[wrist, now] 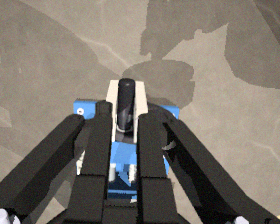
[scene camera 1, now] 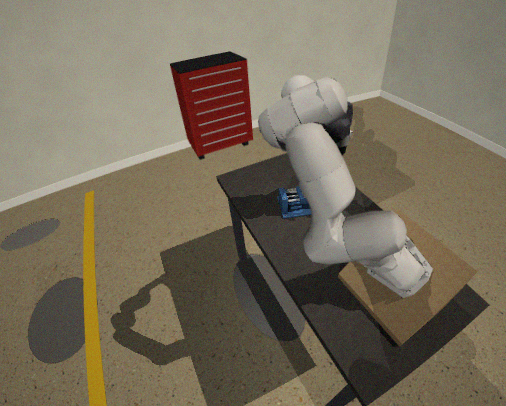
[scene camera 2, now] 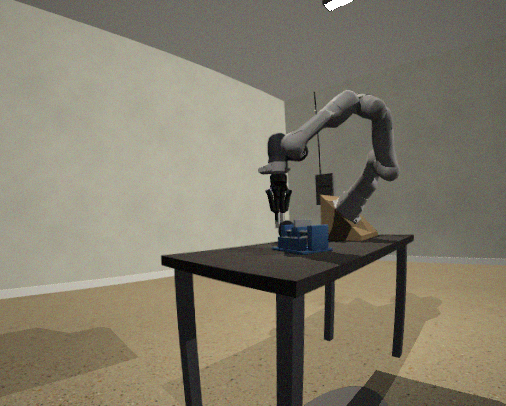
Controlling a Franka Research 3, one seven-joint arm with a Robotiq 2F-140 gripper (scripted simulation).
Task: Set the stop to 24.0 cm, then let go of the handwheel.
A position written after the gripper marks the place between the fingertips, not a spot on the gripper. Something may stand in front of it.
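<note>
A blue stop fixture is visible in scene camera 2 (scene camera 2: 318, 241), scene camera 1 (scene camera 1: 290, 207) and the wrist view (wrist: 122, 154). The gripper appears in scene camera 2 (scene camera 2: 280, 227) and in the wrist view (wrist: 126, 93).
</note>
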